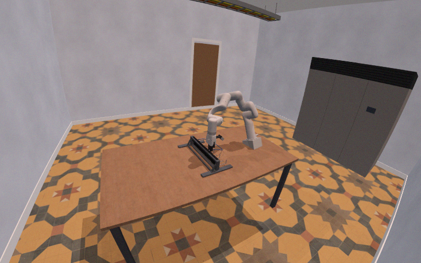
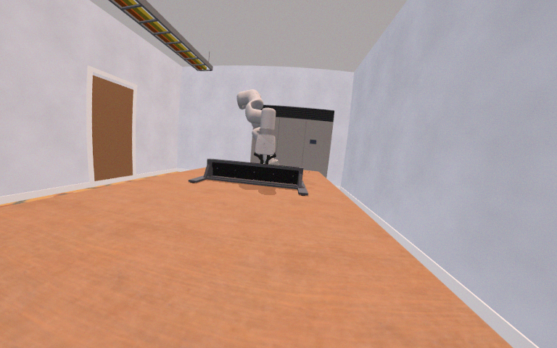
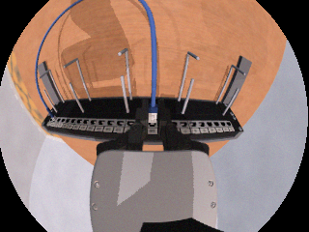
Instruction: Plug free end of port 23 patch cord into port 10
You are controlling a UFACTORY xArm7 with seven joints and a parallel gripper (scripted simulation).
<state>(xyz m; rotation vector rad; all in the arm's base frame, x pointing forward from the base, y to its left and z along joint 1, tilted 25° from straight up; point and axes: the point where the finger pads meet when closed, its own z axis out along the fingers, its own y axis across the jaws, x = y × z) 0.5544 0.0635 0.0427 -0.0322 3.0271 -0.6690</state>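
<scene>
Now: the patch cord plug 2 cm ahead of my hand and 1 cm below it.
</scene>
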